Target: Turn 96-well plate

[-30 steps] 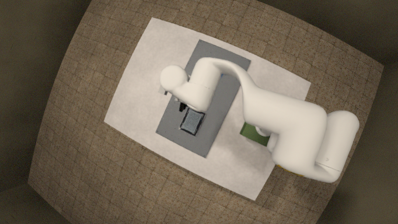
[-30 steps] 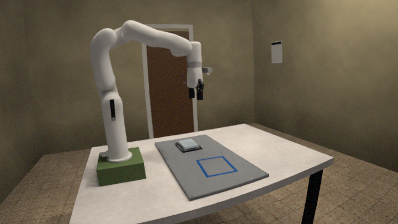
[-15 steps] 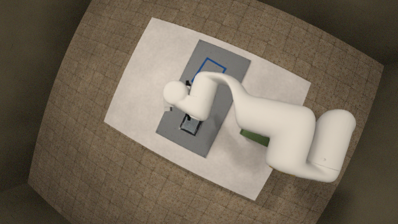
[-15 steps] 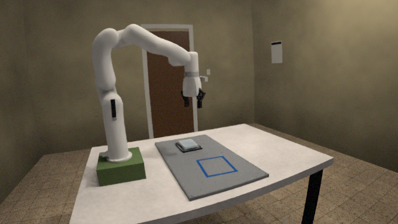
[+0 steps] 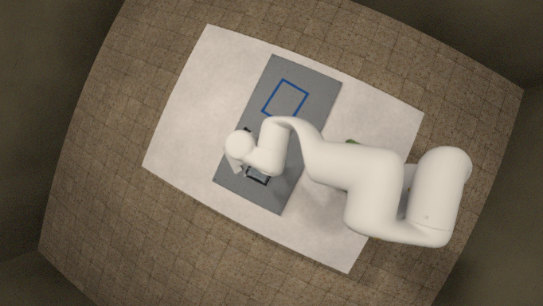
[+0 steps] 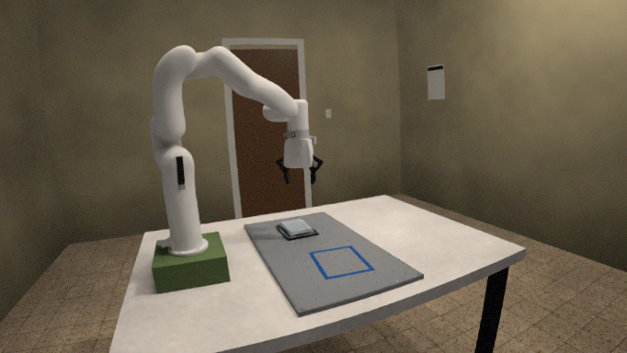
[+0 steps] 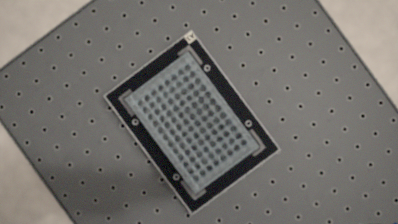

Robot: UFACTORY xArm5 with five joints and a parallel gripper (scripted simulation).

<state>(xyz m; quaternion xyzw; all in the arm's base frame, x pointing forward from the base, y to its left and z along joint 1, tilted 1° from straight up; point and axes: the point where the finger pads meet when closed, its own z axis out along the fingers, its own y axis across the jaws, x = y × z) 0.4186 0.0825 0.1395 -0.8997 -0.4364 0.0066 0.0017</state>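
My hand is 20 cm above the 96-well plate and 7 cm to the right of it. Round my hand: plate nest 21 cm below, 7 cm to the left.
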